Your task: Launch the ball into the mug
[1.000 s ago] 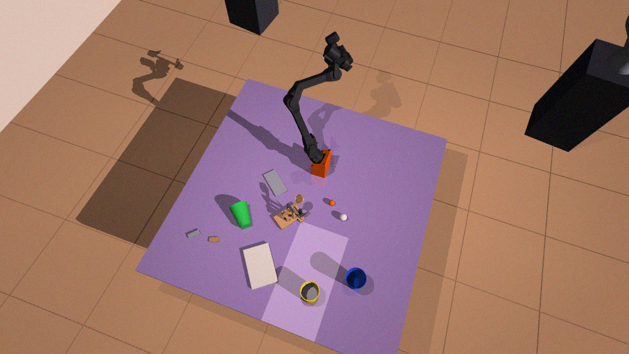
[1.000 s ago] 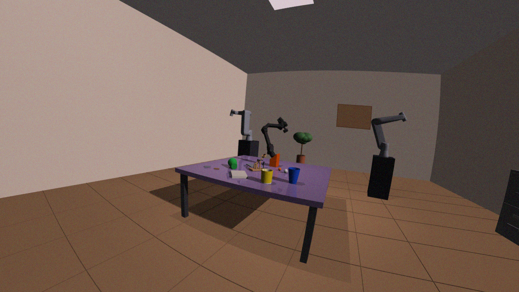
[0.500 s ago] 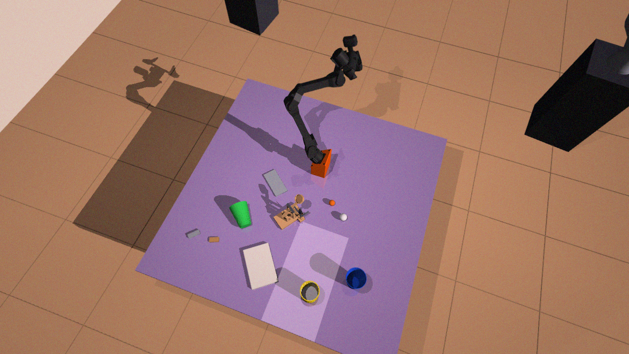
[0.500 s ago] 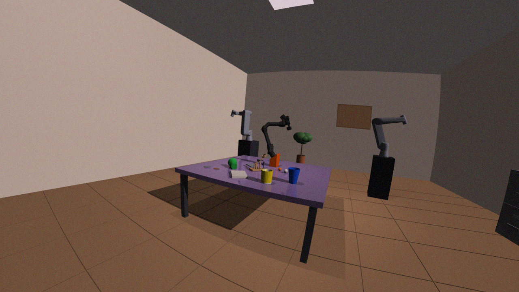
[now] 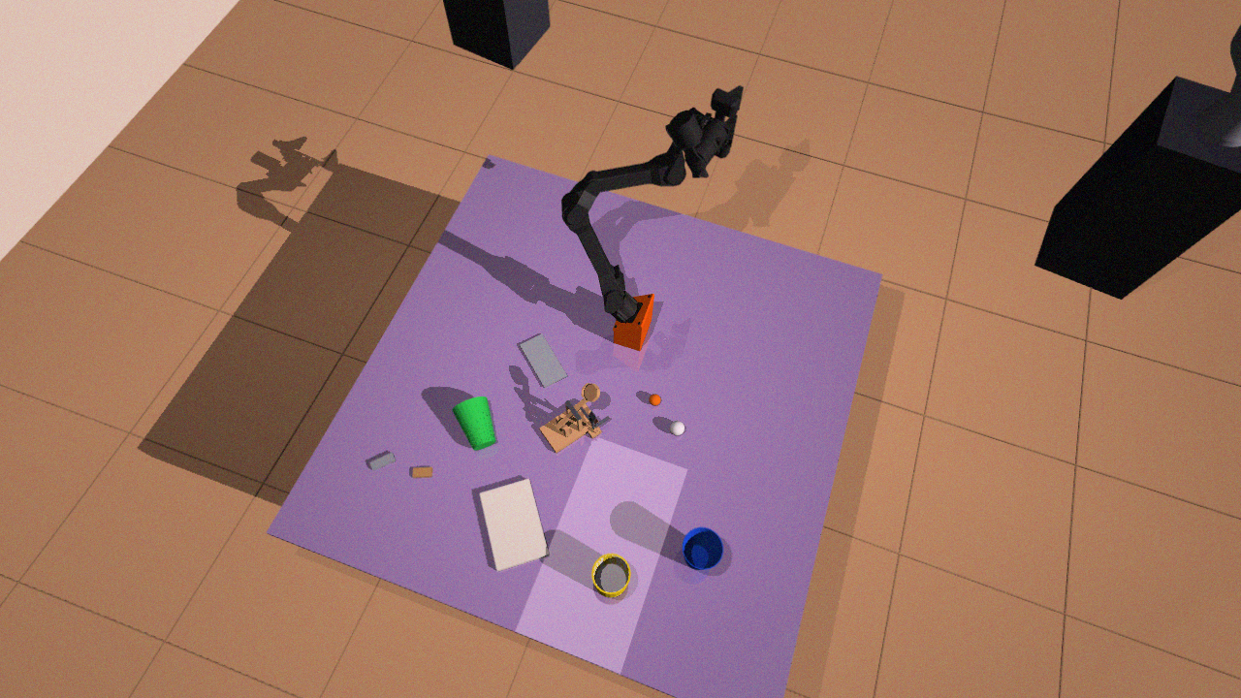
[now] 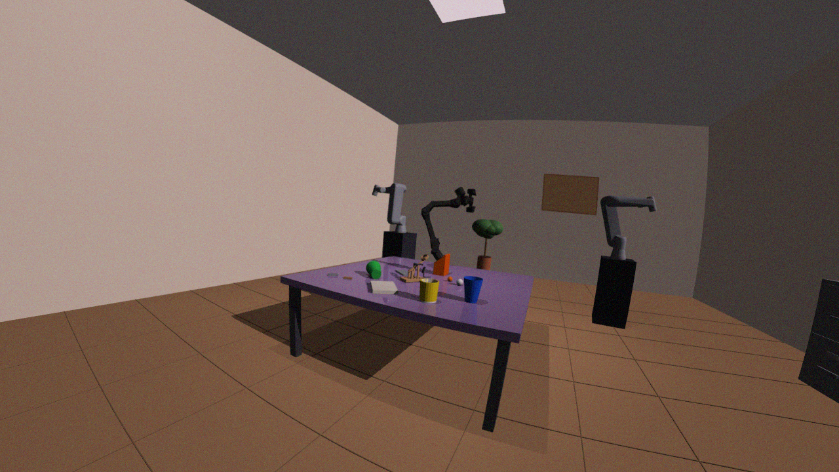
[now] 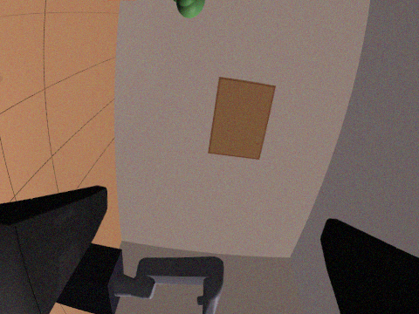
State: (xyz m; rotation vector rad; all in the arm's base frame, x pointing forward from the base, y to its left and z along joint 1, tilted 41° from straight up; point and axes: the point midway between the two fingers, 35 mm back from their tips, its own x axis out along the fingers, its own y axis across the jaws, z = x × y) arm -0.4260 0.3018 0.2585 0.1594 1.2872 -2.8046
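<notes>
The tan wooden catapult is 71 cm ahead of my gripper tip, 3 cm to the right of it and 48 cm below it. From my gripper tip the other things lie so: grey slab: 60 cm ahead, 23 cm to the right, 56 cm below; white ball: 61 cm ahead, 19 cm to the left, 54 cm below; orange ball: 56 cm ahead, 10 cm to the left, 54 cm below.
</notes>
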